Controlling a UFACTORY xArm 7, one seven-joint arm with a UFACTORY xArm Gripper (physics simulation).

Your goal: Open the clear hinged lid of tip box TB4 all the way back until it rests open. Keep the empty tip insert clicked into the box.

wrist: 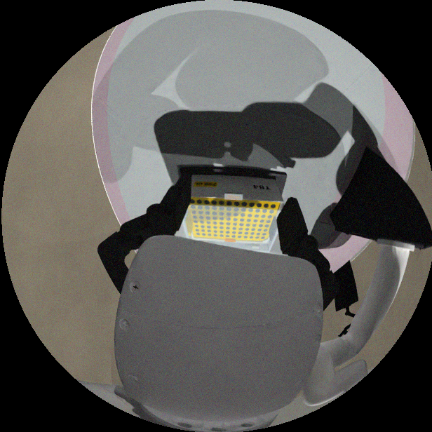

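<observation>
Tip box TB4 (240, 186) stands on the pale surface, with its grey wall, upside-down lettering and a small white tab facing the top of the view. Its yellow tip insert (232, 220) sits level inside, its holes empty. Pale clear plastic (257, 246) shows along the sides and lower end of the insert; the lid's angle is hard to tell, and its lower part is hidden behind the grey gripper housing. My gripper (238, 196) is open wide and empty, with one black finger to the left and one to the right of the box.
The pale round table top (145, 157) has a pink rim (101, 120) at left and right. Dark arm shadows fall across it beyond the box. A black flared shape (382, 205) on a pale curved stand (382, 295) is at the right. Brown floor shows outside the rim.
</observation>
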